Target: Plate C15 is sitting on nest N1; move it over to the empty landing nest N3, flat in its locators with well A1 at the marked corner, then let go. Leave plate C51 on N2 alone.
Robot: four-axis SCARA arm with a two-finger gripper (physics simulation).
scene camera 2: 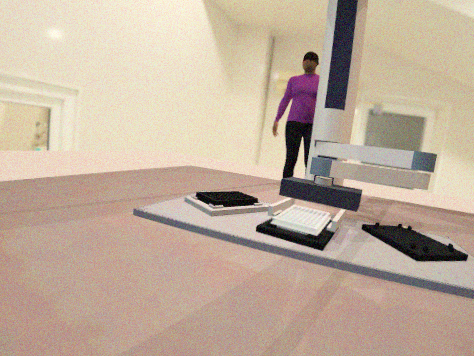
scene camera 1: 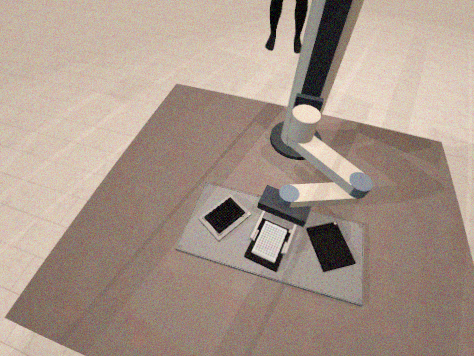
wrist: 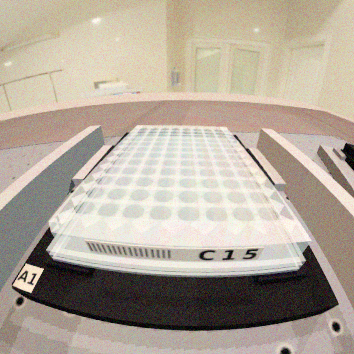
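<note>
Plate C15 [scene camera 1: 270,242] [scene camera 2: 301,219] [wrist: 180,200], clear-white with many wells, rests on the middle black nest [scene camera 1: 262,264] [scene camera 2: 290,237] [wrist: 185,305]. It looks about level; how fully it sits in the locators is hard to see. An A1 tag [wrist: 27,278] marks the nest's near left corner in the wrist view. My gripper [scene camera 1: 270,238] [scene camera 2: 310,214] [wrist: 179,137] is open, with one finger on each side of the plate and gaps between. Black plate C51 [scene camera 1: 225,215] [scene camera 2: 226,198] lies on the light-framed nest [scene camera 1: 210,229] [scene camera 2: 235,210] at the left. Nest numbers are not readable.
Another black nest [scene camera 1: 331,247] [scene camera 2: 415,243] with small raised locators and no plate lies at the right. All the nests stand on a grey perforated board [scene camera 1: 225,255] [scene camera 2: 210,235]. The arm's column [scene camera 1: 322,50] [scene camera 2: 345,120] rises behind, and a person [scene camera 2: 300,100] stands beyond it.
</note>
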